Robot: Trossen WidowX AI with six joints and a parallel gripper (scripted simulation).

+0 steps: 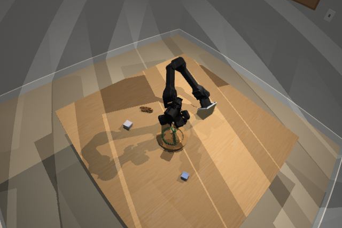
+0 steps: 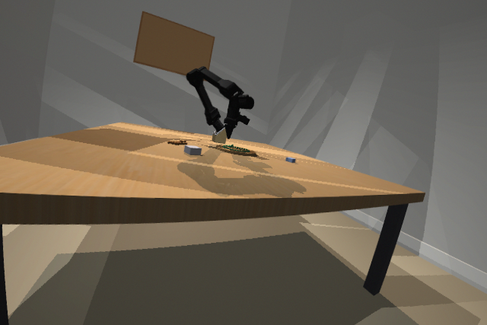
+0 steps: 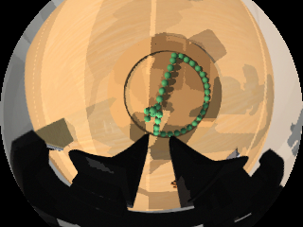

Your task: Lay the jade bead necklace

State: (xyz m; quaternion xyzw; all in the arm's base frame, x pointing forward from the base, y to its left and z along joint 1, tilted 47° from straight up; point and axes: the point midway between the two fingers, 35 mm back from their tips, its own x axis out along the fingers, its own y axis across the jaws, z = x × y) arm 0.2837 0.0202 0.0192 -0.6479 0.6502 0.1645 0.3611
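Right now my gripper tip is 4 cm to the right of the round wooden bead board, 4 cm above it and 3 cm short of it. Also, from my gripper tip: blue block: 30 cm to the left, 12 cm ahead, 4 cm below; then pale grey block: 23 cm ahead, 17 cm to the right, 4 cm below.
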